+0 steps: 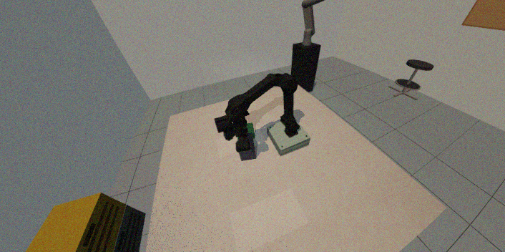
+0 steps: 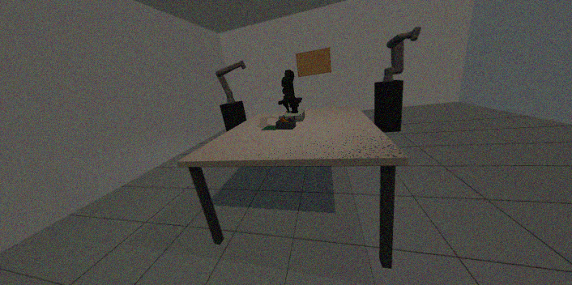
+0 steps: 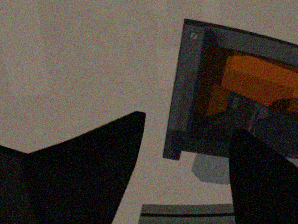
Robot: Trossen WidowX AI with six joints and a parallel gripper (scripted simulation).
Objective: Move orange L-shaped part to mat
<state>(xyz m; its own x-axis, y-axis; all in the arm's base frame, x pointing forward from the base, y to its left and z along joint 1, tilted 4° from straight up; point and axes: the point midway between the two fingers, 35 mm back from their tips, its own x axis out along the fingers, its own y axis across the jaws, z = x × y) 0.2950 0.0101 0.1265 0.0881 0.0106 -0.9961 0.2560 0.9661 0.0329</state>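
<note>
The orange L-shaped part lies 100 mm below my gripper tip, 40 mm to the right of it and 20 mm behind it. Also, from my gripper tip: green mat 210 mm to the right, 160 mm below, 60 mm behind.
</note>
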